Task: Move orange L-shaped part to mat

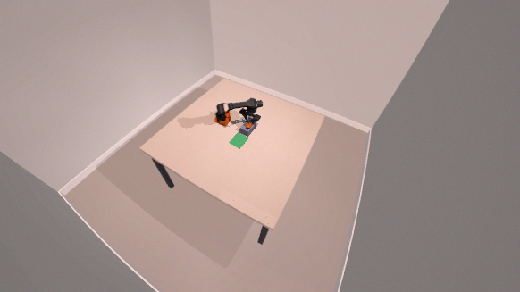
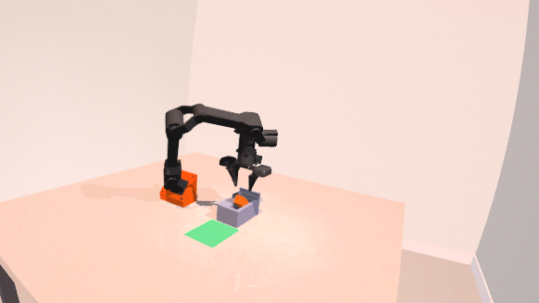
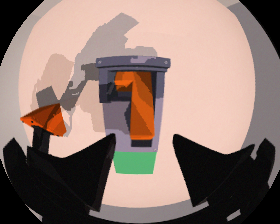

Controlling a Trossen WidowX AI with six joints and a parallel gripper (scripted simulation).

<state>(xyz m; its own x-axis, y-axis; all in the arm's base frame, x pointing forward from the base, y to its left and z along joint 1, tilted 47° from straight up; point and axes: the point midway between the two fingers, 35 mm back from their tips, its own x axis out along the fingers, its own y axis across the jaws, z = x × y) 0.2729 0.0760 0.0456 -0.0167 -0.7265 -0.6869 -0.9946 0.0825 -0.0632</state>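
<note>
My gripper tip is 1 cm past the orange L-shaped part, 3 cm to the right of it and 8 cm above it. From my gripper tip the other things lie so: green mat: 3 cm behind, 14 cm to the right, 14 cm below.
</note>
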